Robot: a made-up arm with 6 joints.
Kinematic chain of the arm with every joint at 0, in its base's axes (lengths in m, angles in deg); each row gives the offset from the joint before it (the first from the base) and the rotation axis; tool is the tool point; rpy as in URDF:
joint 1: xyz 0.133 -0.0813 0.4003 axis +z
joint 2: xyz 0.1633 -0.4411 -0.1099 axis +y
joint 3: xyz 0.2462 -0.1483 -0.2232 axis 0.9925 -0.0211 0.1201
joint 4: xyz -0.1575 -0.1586 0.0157 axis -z
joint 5: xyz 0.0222 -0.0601 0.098 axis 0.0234 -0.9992 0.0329
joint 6: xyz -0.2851 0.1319 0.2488 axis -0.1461 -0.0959 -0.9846
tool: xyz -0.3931 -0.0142 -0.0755 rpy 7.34 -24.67 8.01
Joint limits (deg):
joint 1: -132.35..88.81
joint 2: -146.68..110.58
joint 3: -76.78..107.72
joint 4: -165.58..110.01
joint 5: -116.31..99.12
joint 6: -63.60..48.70
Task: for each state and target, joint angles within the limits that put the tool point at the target. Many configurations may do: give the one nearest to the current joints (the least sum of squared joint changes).
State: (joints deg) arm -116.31 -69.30 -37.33 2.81 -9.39 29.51
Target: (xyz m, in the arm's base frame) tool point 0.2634 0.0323 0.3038
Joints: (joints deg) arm -132.35 -44.84 -68.53 -30.50 -42.26 3.17
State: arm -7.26 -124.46 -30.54 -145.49 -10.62 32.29
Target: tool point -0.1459 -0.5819 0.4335
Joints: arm 26.54 -109.34 -65.06 -151.49 -32.74 26.97
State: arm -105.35 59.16 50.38 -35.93 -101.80 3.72
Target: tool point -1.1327 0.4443 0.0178
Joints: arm -124.76 63.13 73.47 -29.03 -90.56 -7.37
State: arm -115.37 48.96 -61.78 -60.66 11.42 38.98
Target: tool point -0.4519 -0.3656 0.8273
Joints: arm -100.71 62.45 -69.63 -72.69 1.63 31.78
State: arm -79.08 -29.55 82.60 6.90 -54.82 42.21
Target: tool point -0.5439 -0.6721 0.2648
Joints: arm -38.43 -39.93 63.02 14.66 -20.96 48.70
